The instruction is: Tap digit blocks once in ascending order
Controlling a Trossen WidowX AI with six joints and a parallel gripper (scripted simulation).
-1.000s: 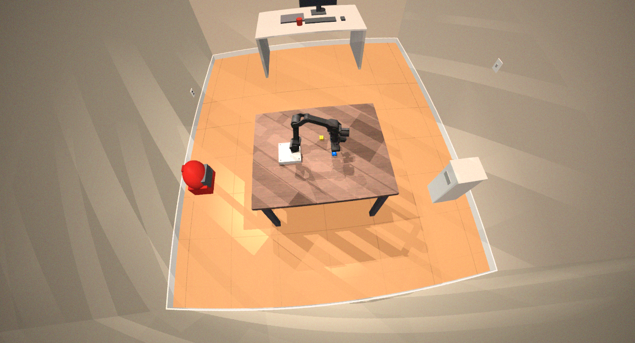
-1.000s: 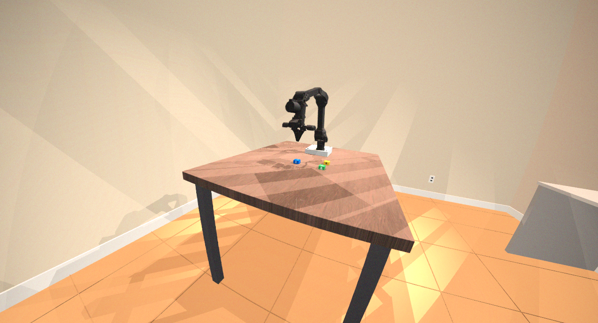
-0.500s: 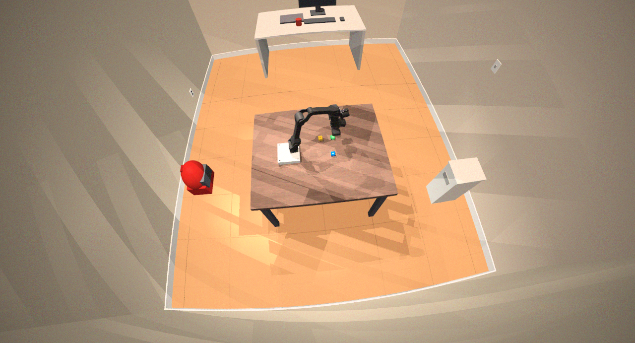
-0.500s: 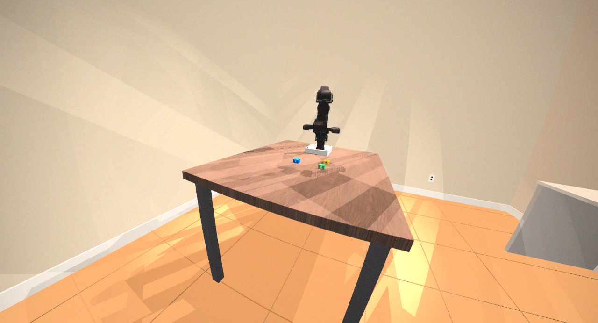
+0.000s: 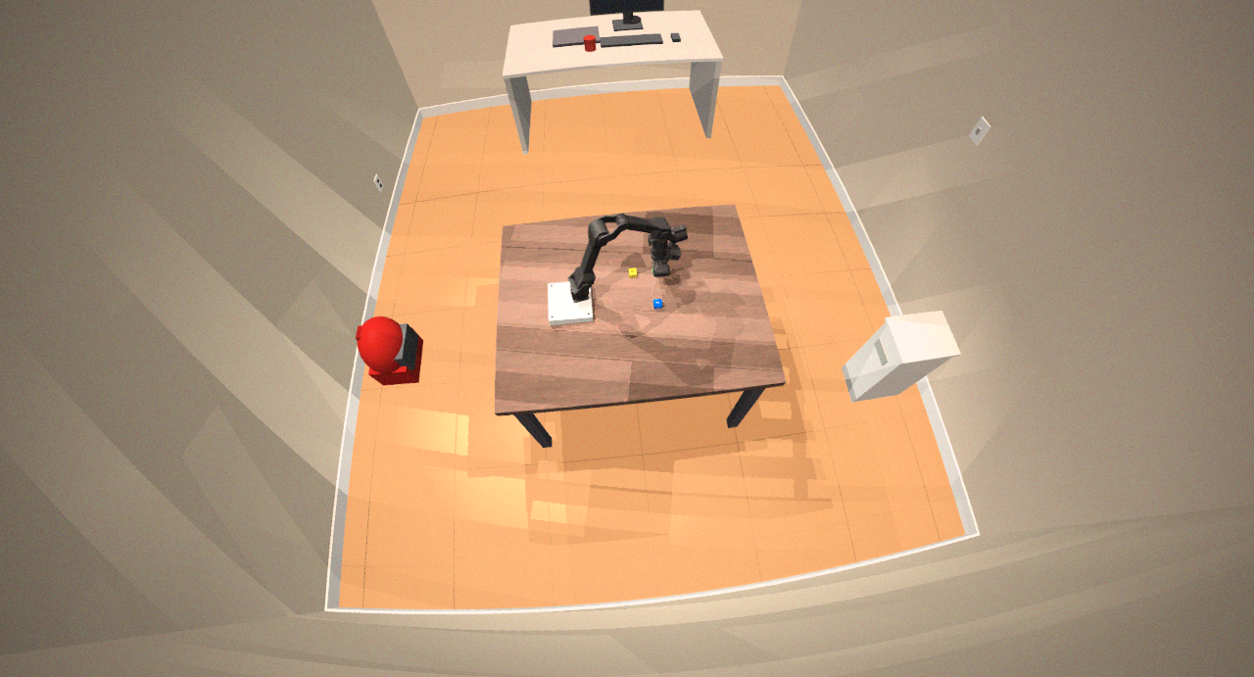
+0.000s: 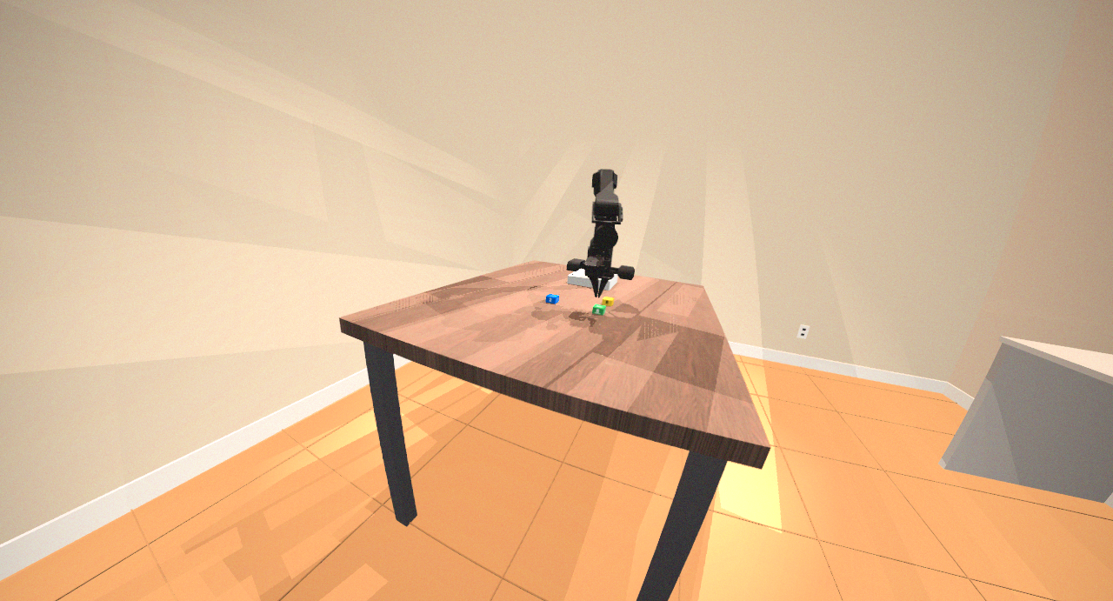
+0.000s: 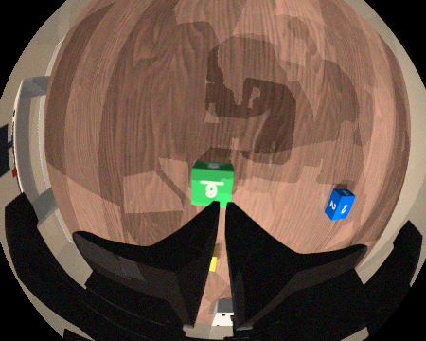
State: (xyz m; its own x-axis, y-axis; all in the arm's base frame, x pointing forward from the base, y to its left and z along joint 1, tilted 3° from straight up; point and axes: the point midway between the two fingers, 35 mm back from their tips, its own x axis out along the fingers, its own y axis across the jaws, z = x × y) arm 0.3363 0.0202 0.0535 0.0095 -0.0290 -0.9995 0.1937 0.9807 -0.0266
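Right now my gripper tip is 1 cm to the right of the green block and 4 cm above it. The rest, counted from my gripper tip: blue block 5 cm behind, 14 cm to the right, 4 cm below; yellow block 10 cm behind, 3 cm to the left, 4 cm below.
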